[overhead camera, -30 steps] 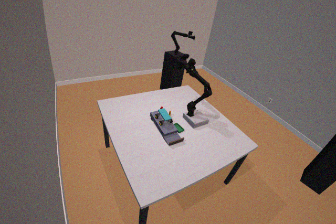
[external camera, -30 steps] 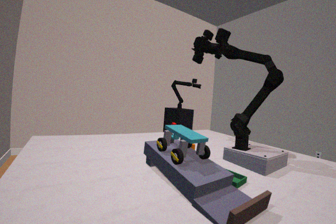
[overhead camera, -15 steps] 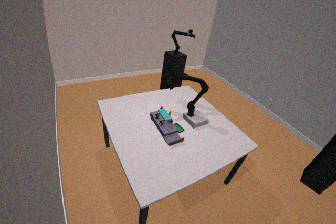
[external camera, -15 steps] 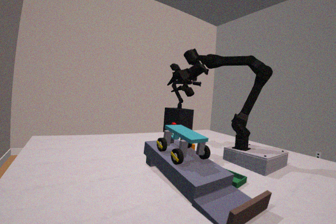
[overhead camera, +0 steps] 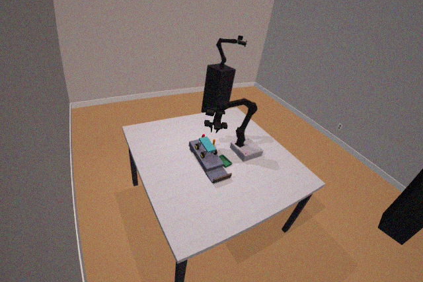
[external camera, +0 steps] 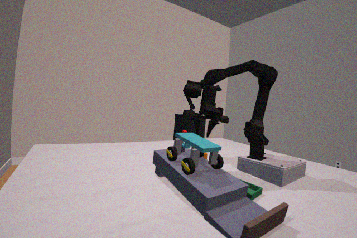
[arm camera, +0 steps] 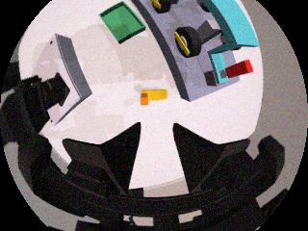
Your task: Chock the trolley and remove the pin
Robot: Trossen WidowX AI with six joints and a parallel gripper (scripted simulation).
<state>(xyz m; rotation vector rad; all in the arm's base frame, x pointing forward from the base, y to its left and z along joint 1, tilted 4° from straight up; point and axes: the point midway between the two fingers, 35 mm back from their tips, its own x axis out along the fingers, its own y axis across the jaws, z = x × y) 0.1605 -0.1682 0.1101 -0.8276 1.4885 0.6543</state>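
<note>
My gripper tip is now 110 mm above the yellow chock, 10 mm to the right of it and 10 mm short of it. From my gripper tip the other things lie so: grey ramp (160 mm ahead, 110 mm to the left, 90 mm below); then trolley (160 mm ahead, 100 mm to the left, 20 mm below); then stop pin (120 mm ahead, 10 mm to the left).
</note>
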